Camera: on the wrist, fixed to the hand. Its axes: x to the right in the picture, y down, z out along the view.
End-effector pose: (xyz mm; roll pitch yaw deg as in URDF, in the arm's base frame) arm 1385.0 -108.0 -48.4 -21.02 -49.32 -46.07
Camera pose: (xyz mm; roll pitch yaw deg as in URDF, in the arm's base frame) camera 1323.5 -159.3 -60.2 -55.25 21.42 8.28
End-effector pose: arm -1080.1 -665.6 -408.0 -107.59 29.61 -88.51
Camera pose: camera -1087.5 -694.0 -332.6 142.77 46.73 153.13
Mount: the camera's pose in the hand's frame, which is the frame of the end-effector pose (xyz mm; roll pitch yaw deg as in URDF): -12.7 -73.3 -31.8 1.09 19.57 85.33
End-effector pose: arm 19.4 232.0 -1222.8 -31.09 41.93 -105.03
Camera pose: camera -56.5 254.8 -1206.4 55.53 38.71 20.97
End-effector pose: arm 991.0 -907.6 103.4 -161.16 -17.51 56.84
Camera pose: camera 926.0 -899.0 150.9 -159.93 -2.07 -29.20
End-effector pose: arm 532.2 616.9 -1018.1 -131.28 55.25 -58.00
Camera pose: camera 582.2 583.0 -964.3 124.63 19.84 -170.14
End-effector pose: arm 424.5 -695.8 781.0 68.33 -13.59 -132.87
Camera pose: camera 422.0 -702.2 700.4 -12.87 -48.25 -34.11
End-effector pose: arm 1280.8 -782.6 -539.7 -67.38 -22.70 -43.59
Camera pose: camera 1217.1 -801.5 -493.5 -81.31 62.74 -37.07
